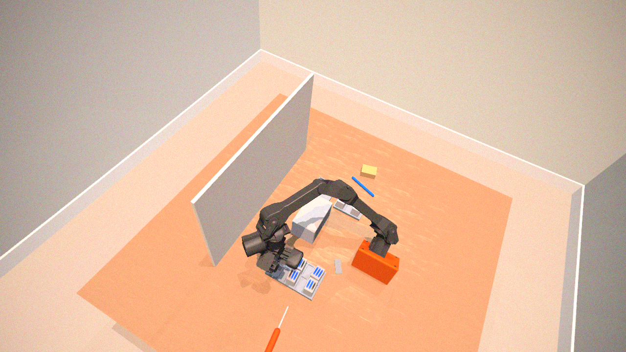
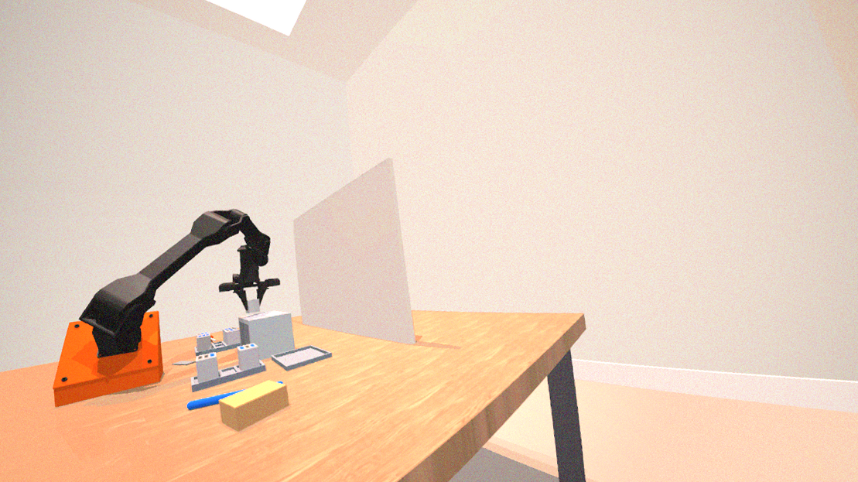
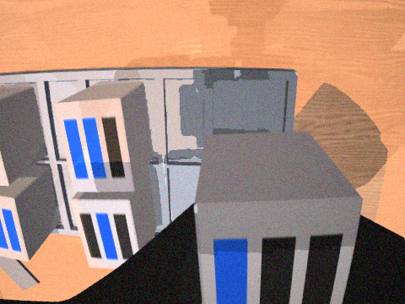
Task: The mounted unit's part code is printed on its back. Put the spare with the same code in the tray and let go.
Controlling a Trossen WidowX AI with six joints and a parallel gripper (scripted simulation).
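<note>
Right now the grey tray is 3 cm ahead of my gripper tip, 42 cm to the right of it and 10 cm below it. Also, from my gripper tip: grey spare block (2 cm above); grey box-shaped unit (1 cm behind, 24 cm to the right, 5 cm below); grey wall panel (22 cm ahead, 24 cm to the right, 12 cm above).
</note>
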